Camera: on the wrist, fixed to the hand. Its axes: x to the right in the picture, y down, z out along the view.
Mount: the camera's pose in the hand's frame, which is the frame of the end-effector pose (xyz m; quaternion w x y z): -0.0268 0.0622 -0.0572 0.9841 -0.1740 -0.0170 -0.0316
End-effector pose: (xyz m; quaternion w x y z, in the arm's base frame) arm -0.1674 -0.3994 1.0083 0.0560 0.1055 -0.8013 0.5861
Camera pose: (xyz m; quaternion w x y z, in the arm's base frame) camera -0.1579 -0.3241 0.9624 0.0784 0.1294 -0.8882 0.4338
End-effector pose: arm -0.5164 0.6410 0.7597 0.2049 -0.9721 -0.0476 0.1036
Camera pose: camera -0.5268 0.5585 0.7904 0.0350 -0.9890 -0.0991 0.1037
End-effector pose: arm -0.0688 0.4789 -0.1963 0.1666 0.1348 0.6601 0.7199
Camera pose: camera -0.0720 0.4114 -0.1390 0.2214 0.0951 0.5258 0.8158
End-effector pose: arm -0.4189 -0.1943 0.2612 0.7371 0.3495 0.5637 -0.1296
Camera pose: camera -0.4337 -0.1170 0.3020 0.7917 0.1957 0.5758 -0.0587
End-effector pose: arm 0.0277 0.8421 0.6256 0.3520 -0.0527 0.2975 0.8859
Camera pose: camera 0.0003 0.7582 0.6174 0.3703 -0.1074 0.1310 0.9133
